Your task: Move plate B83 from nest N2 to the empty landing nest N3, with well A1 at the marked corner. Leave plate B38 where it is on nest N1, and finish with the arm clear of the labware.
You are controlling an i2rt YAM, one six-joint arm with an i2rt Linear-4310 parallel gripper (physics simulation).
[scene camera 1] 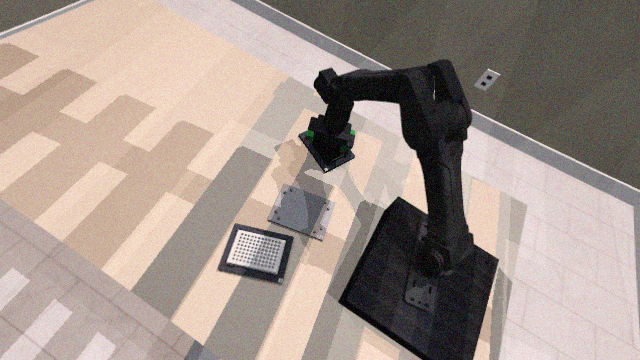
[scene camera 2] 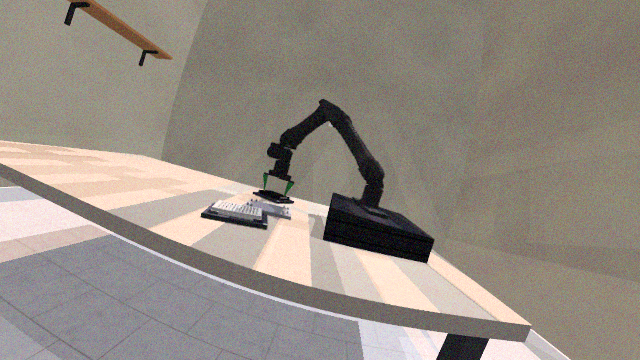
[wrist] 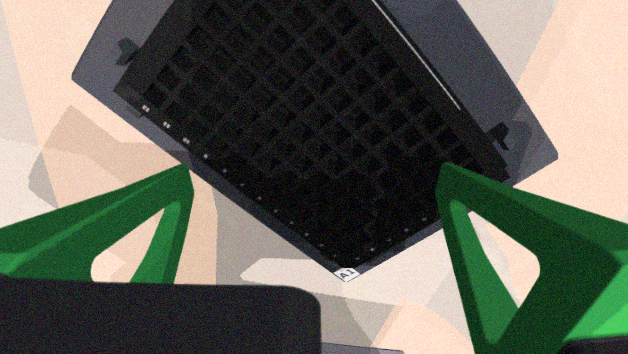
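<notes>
A black well plate (wrist: pixel 300 100) (scene camera 2: pixel 274 196) sits on a dark nest (wrist: pixel 500 95) at the far side, with an A1 tag (wrist: pixel 346 274) at the nest's near corner. My gripper (wrist: pixel 314 177) (scene camera 2: pixel 276 190) (scene camera 1: pixel 330 146) is open above this plate, turned at an angle to its edges. In the wrist view the left fingertip is outside the plate's edge and the right one overlaps the plate. A white well plate (scene camera 1: pixel 256 251) (scene camera 2: pixel 235 209) sits on another dark nest (scene camera 1: pixel 249 275). Between them is the clear nest (scene camera 1: pixel 302 209) (scene camera 2: pixel 275 207), empty, with small pegs. Plate and nest numbers are not legible.
The arm's black base block (scene camera 1: pixel 375 280) (scene camera 2: pixel 375 227) stands to the right of the nests. The table's front edge (scene camera 2: pixel 300 297) runs across scene camera 2's view. A wooden wall shelf (scene camera 2: pixel 120 29) hangs at the upper left, away from the arm.
</notes>
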